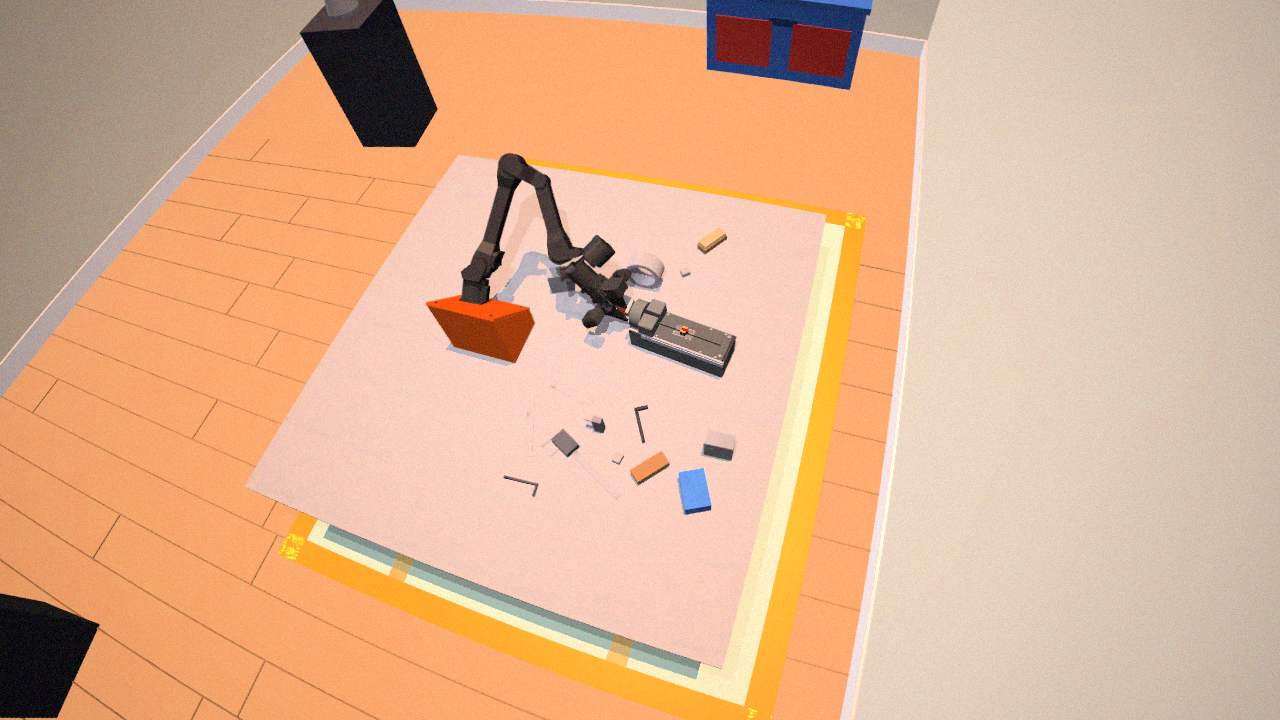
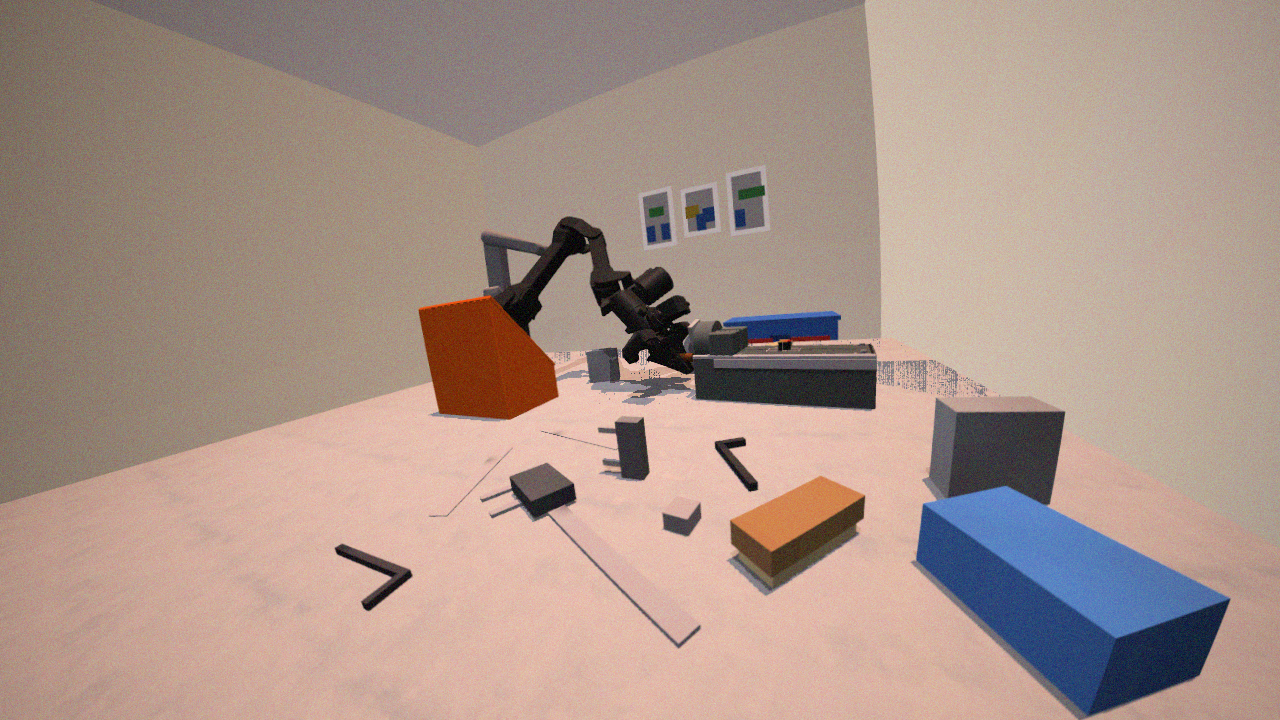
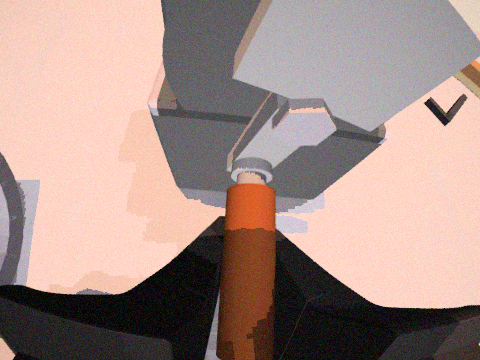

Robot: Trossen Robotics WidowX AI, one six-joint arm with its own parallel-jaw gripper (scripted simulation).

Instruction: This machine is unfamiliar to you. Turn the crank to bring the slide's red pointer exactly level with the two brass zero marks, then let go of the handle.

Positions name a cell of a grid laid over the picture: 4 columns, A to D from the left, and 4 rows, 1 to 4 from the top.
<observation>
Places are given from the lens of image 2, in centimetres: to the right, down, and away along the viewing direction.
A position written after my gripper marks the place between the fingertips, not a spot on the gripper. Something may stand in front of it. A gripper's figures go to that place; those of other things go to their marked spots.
my gripper (image 2: C3): 9, 2, 62
blue block (image 2: D4): 17, 10, 10
</observation>
